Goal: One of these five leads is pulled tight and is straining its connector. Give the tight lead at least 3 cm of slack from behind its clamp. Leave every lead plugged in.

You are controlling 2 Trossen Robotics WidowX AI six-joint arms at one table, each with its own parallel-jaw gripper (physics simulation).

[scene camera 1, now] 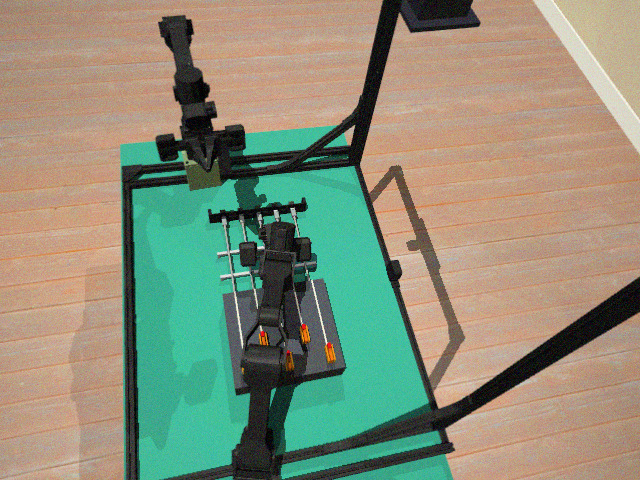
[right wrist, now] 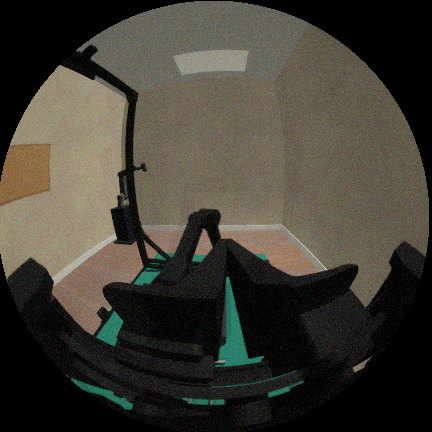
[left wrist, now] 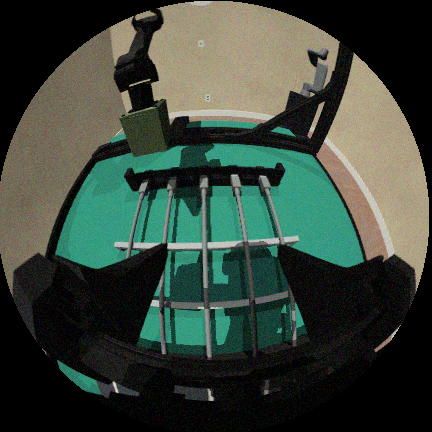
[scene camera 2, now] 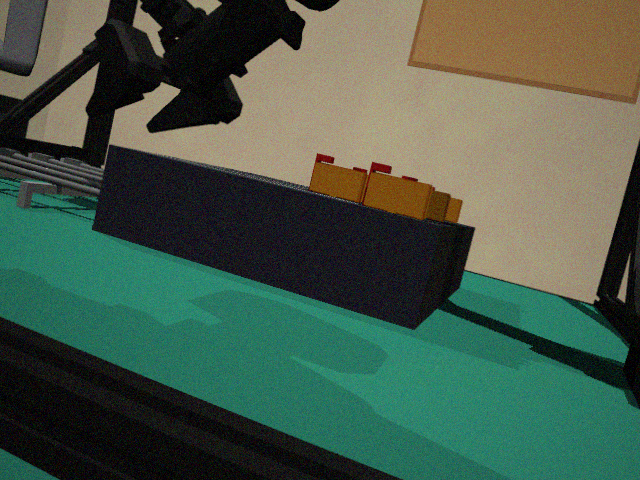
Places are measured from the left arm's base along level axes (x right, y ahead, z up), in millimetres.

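Pixels of known places: left gripper, fingertip midpoint: [left wrist: 224, 250] [scene camera 2: 120, 122]; right gripper, fingertip midpoint: [scene camera 1: 208, 170] [right wrist: 224, 244]; left arm's base, link origin: [scene camera 1: 254, 470]; right arm's base, link origin: [left wrist: 143, 106].
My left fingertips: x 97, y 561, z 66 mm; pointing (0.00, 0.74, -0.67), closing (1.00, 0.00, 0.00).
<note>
Ahead of a thing's pixels: the offset from my left fingertips to its middle. "pt": to the spot under its first point. Level surfaces: height alone.
Five grey leads [scene camera 1: 231, 267] [left wrist: 204, 225] run from a black connector strip {pt dy +146, dx -33, dz -50 mm} [scene camera 1: 256, 210] [left wrist: 205, 174] across two grey clamp bars {pt dy +18, dx -111, dz -68 mm} [scene camera 1: 233, 252] [left wrist: 193, 245] onto a dark board [scene camera 1: 237, 324] [scene camera 2: 270, 238]. There they end in orange plugs with red tips [scene camera 1: 305, 333] [scene camera 2: 366, 188]. All the leads look straight. My left gripper [scene camera 1: 276, 234] [left wrist: 224, 250] [scene camera 2: 194, 110] is open and empty. It hovers over the middle leads at the clamp bars. My right gripper [scene camera 1: 206, 161] [right wrist: 224, 244] is shut on nothing at the far edge, away from the leads.
An olive block [scene camera 1: 201, 177] [left wrist: 144, 130] sits under the right gripper at the back rail. A black frame [scene camera 1: 128, 286] rims the green mat {dz -87 mm} [scene camera 1: 175, 238], with a tall camera post [scene camera 1: 372, 81] at the back right. My left arm hides part of the board and one plug.
</note>
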